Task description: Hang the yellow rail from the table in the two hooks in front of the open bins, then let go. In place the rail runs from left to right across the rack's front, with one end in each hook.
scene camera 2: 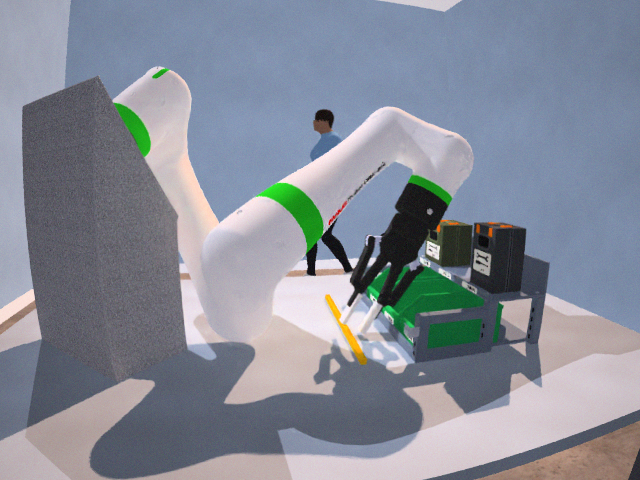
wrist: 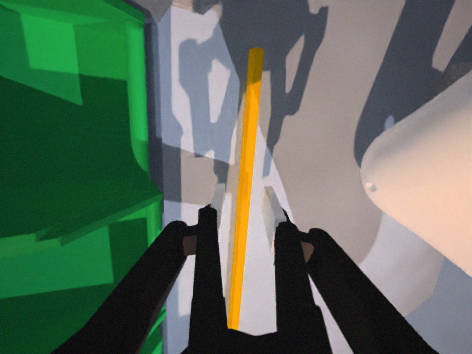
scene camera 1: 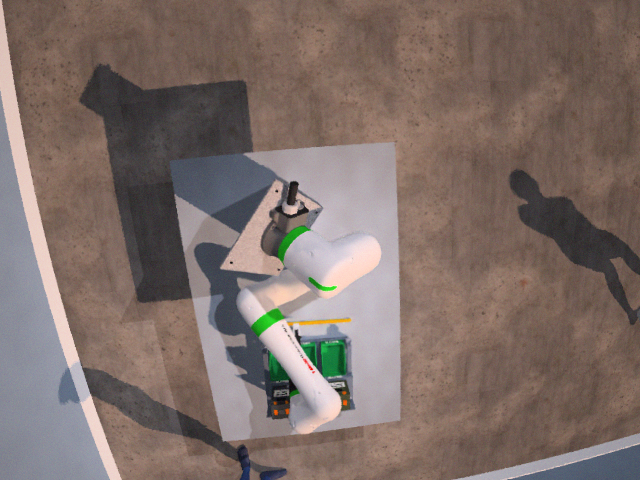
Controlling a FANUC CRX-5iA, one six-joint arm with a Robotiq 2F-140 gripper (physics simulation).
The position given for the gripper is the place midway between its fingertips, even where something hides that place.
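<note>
A yellow rail (wrist: 255, 59) is visible in the scene. The gripper appears both in scene camera 2 (scene camera 2: 351, 327) and in the wrist view (wrist: 243, 197).
</note>
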